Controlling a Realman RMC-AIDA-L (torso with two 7-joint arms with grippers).
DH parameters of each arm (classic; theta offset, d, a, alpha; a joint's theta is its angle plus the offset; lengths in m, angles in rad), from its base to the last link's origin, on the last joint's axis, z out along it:
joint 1: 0 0.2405 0 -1.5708
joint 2: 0 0 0 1.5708
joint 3: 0 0.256 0 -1.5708
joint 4: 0 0 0 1.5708
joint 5: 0 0.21 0 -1.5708
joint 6: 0 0 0 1.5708
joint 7: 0 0.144 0 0
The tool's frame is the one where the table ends.
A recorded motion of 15 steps. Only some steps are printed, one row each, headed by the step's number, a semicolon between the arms.
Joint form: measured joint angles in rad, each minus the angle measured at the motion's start. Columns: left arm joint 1, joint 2, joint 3, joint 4, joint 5, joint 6, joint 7; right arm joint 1, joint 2, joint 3, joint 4, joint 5, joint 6, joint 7.
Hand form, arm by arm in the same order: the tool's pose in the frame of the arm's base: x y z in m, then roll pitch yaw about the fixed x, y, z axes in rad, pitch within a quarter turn. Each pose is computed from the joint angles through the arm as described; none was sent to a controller.
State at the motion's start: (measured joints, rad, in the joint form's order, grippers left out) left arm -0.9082 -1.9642 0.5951 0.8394 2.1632 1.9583 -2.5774; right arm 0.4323 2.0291 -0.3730 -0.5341 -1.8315 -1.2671 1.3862
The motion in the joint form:
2: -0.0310 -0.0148 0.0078 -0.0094 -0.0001 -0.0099 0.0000; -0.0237 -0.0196 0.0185 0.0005 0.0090 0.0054 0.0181
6: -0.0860 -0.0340 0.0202 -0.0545 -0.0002 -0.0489 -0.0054; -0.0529 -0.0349 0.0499 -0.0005 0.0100 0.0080 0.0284
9: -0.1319 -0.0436 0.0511 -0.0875 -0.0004 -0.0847 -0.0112; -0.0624 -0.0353 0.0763 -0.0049 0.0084 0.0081 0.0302
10: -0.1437 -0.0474 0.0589 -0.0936 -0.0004 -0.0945 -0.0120; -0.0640 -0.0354 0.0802 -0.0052 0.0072 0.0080 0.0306
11: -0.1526 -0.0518 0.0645 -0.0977 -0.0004 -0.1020 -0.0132; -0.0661 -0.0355 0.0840 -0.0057 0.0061 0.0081 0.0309
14: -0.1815 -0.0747 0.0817 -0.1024 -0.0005 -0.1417 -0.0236; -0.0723 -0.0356 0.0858 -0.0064 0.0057 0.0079 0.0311
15: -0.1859 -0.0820 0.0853 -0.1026 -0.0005 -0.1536 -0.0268; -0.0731 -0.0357 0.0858 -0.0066 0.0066 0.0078 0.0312
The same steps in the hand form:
2: -0.1201 0.3819 0.0666 2.7828 -0.1551 1.0791; 0.3639 0.3310 0.0744 -2.5081 0.9102 -0.6340
6: -0.1004 0.3878 0.0507 2.7602 -0.1392 1.0658; 0.3784 0.3207 0.0866 -2.4688 0.9335 -0.6518
9: -0.0839 0.3920 0.0381 2.7623 -0.1162 1.0433; 0.3836 0.3166 0.0914 -2.4432 0.9519 -0.6513
10: -0.0793 0.3929 0.0347 2.7637 -0.1119 1.0358; 0.3845 0.3158 0.0920 -2.4408 0.9539 -0.6526
11: -0.0757 0.3933 0.0317 2.7636 -0.1083 1.0306; 0.3855 0.3148 0.0926 -2.4377 0.9558 -0.6540
14: -0.0621 0.3953 0.0198 2.7672 -0.1082 1.0206; 0.3876 0.3124 0.0930 -2.4356 0.9566 -0.6590
15: -0.0595 0.3955 0.0164 2.7678 -0.1099 1.0219; 0.3878 0.3122 0.0932 -2.4348 0.9574 -0.6589

